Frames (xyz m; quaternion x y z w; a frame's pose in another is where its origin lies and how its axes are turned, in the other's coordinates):
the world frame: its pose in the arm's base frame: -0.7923 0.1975 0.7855 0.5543 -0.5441 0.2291 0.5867
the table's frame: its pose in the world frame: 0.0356 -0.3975 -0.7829 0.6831 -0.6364 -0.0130 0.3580
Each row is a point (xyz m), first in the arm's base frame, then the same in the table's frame.
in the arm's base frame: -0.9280 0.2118 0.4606
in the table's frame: -0.0233 0.7951 -0.6693
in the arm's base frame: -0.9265 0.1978 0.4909
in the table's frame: -0.0207 0.7708 -0.6921
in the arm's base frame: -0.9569 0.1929 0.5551
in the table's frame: -0.0548 0.7328 -0.7418
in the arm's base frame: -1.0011 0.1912 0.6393
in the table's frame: -0.1056 0.6845 -0.8061
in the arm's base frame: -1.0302 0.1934 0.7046
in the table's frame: -0.1441 0.6439 -0.8506
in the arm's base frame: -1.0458 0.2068 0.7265
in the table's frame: -0.1698 0.6314 -0.8600
